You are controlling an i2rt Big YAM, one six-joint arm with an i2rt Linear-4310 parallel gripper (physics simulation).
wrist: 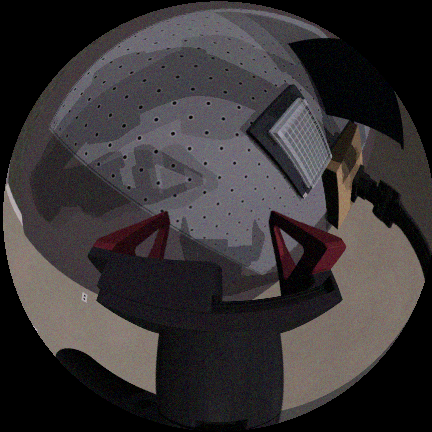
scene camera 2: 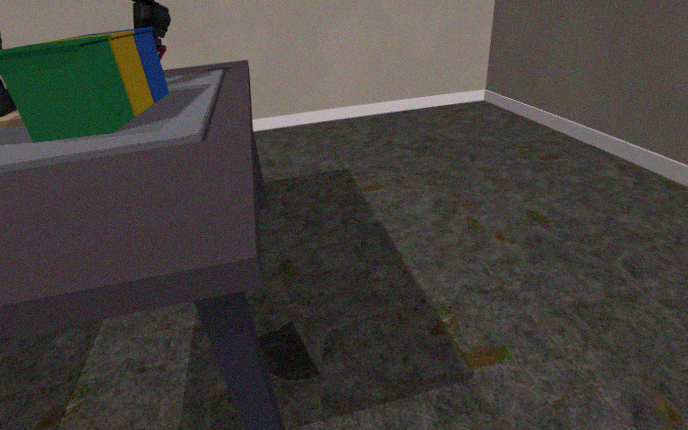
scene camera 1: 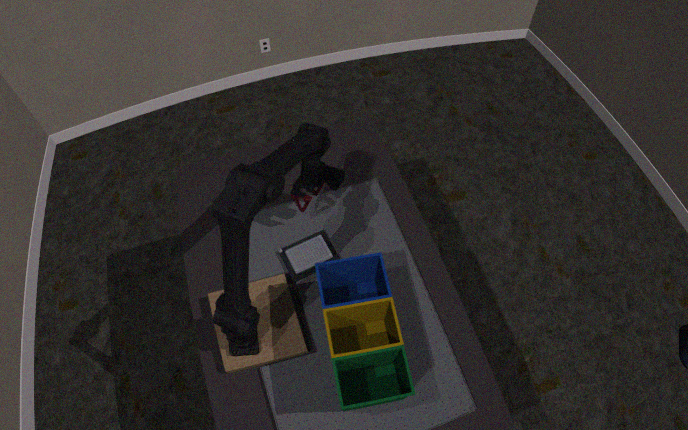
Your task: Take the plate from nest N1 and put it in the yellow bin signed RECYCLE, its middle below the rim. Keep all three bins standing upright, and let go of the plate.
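Places are measured from the arm's base along level axes (x ahead, y left, z up), in metres.
Pixels of known places: gripper, fingertip midpoint: [wrist: 218, 216] [scene camera 1: 308, 203]; arm's base, link origin: [wrist: 356, 181] [scene camera 2: 0, 111] [scene camera 1: 243, 335].
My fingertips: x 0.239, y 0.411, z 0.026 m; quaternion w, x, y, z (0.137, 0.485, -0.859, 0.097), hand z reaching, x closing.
Ahead of a thing's pixels: the offset from my fingertips to its middle. Level surfaces: height alone.
The plate {dz -0.033, dx -0.019, dy -0.165 m} [scene camera 1: 307, 253] [wrist: 302, 142], pale with a fine grid of wells, lies flat in a dark nest {dz -0.045, dx -0.019, dy -0.165 m} [scene camera 1: 287, 264] [wrist: 270, 116]; no N1 label is readable. My gripper [scene camera 1: 311, 198] [wrist: 218, 216] is open and empty, with its red fingers apart above the perforated board, beyond the plate from the bins. In scene camera 2 it is mostly hidden behind the bins. The yellow bin {dz +0.038, dx +0.096, dy -0.468 m} [scene camera 1: 388, 317] [scene camera 2: 132, 76] stands upright between the blue bin {dz +0.038, dx +0.091, dy -0.337 m} [scene camera 1: 350, 278] [scene camera 2: 151, 65] and the green bin {dz +0.038, dx +0.101, dy -0.598 m} [scene camera 1: 372, 377] [scene camera 2: 71, 91], both upright. The RECYCLE sign does not show.
The arm's base stands on a wooden block [scene camera 1: 293, 324] [wrist: 342, 172] to the left of the bins. The nest lies near the blue bin's corner and the block's corner. The perforated board {dz -0.052 m} [scene camera 1: 449, 387] [wrist: 200, 150] lies on the brownish table {dz -0.065 m} [scene camera 1: 228, 400] [scene camera 2: 126, 218].
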